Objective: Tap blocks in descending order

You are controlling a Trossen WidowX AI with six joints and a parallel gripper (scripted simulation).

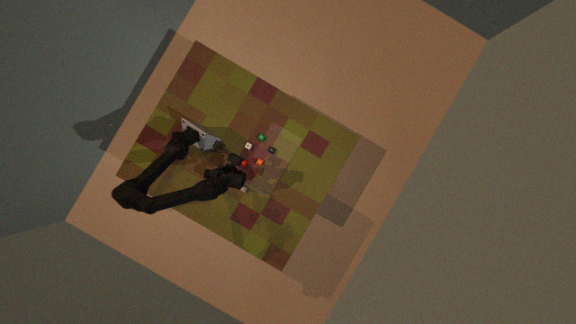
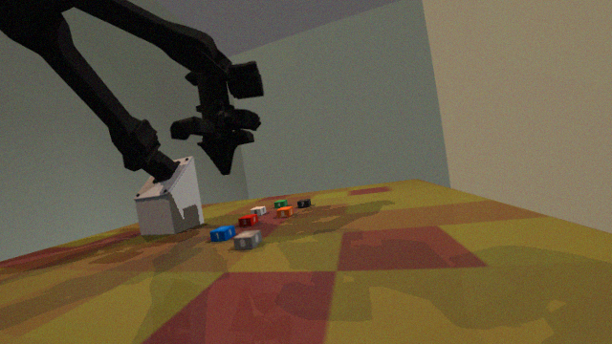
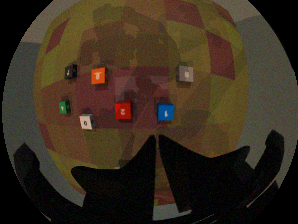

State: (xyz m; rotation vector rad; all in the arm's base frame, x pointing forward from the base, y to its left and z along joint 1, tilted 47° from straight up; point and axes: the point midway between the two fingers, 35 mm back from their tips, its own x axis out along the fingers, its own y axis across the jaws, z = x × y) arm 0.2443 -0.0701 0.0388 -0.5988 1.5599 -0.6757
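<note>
Now: gripper tip 11 cm above the blue block and 3 cm to the left of it. From my gripper tip the other things lie so: grey block (11 cm below, 8 cm ahead, 7 cm to the right); then red block (11 cm below, 5 cm to the left); then orange block (11 cm below, 10 cm to the left, 8 cm ahead).
</note>
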